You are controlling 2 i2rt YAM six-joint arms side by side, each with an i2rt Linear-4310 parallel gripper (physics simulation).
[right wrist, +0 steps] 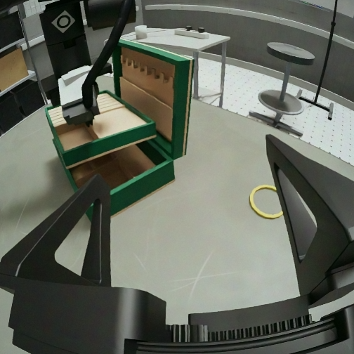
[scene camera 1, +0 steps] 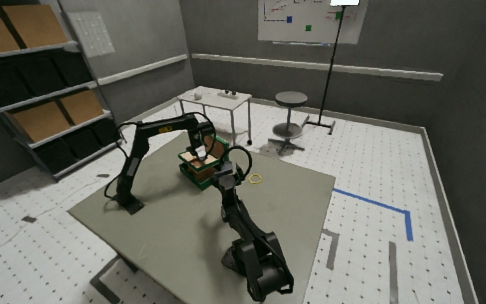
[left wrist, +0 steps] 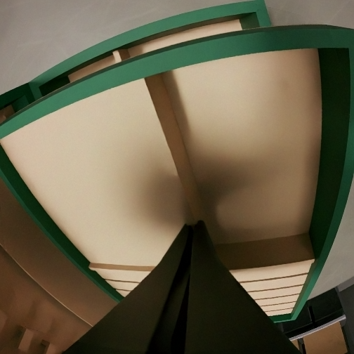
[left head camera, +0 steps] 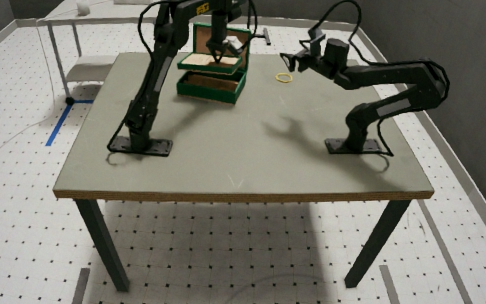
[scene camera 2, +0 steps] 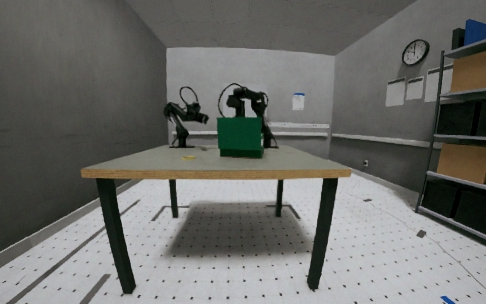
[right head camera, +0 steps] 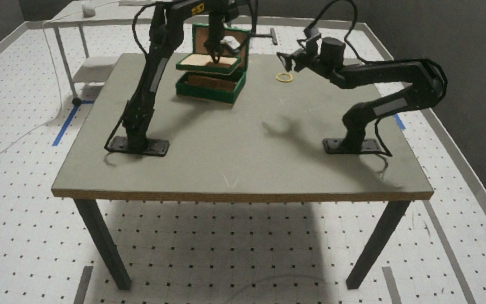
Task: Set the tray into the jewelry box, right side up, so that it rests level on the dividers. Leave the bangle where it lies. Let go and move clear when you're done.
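Where they show: left gripper, fingertip midpoint: [left head camera: 217, 63] [right head camera: 216, 63]; right gripper, fingertip midpoint: [left head camera: 289, 47] [scene camera 2: 202, 116] [right head camera: 287, 47]; left arm's base at its link origin: [scene camera 1: 128, 201] [left head camera: 141, 146] [scene camera 2: 266, 147] [right head camera: 139, 146]; right arm's base at its link origin: [left head camera: 353, 147] [scene camera 2: 182, 147] [right head camera: 351, 146].
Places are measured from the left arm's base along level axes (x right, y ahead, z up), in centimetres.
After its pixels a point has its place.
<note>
The green tray [left head camera: 207, 67] {x 17.3, y 31.1, z 13.9 cm} [right head camera: 206, 68] {x 17.7, y 31.0, z 13.7 cm} [scene camera 1: 192, 162] {x 17.4, y 33.8, z 12.3 cm} [left wrist: 260, 112] [right wrist: 115, 143], with a cream inside, is right side up and looks level, in the air above the jewelry box [left head camera: 206, 92] {x 17.1, y 30.1, z 3.6 cm} [right head camera: 205, 91] {x 17.2, y 30.1, z 4.2 cm} [scene camera 1: 196, 180] {x 23.8, y 29.2, z 5.3 cm} [scene camera 2: 240, 137] {x 19.1, y 51.0, z 11.9 cm} [right wrist: 142, 186], whose lid stands open. My left gripper [left head camera: 217, 60] {x 20.3, y 36.9, z 13.0 cm} [right head camera: 216, 60] {x 20.3, y 36.9, z 13.0 cm} [left wrist: 196, 230] is shut on the tray's divider wall. A gap shows between tray and box in the right wrist view. The yellow bangle [left head camera: 284, 78] {x 47.9, y 49.4, z 0.5 cm} [right head camera: 284, 77] {x 47.9, y 55.9, z 0.1 cm} [scene camera 1: 255, 179] {x 50.6, y 51.0, z 0.5 cm} [scene camera 2: 188, 158] {x 46.4, y 56.1, z 0.2 cm} [right wrist: 266, 201] lies flat on the table. My right gripper [left head camera: 288, 61] [right head camera: 285, 61] [right wrist: 179, 162] is open and empty, raised near the bangle.
The open lid [left head camera: 220, 42] [right wrist: 150, 90] stands upright at the back of the box. Both arms are mounted at the near side of the table [left head camera: 235, 170] {x 31.7, y -6.6, z 0.0 cm} [scene camera 1: 165, 240] {x 35.5, y -2.0, z 0.0 cm}. A side table [scene camera 1: 215, 99], a stool [scene camera 1: 291, 98] and a shelf unit stand beyond the table.
</note>
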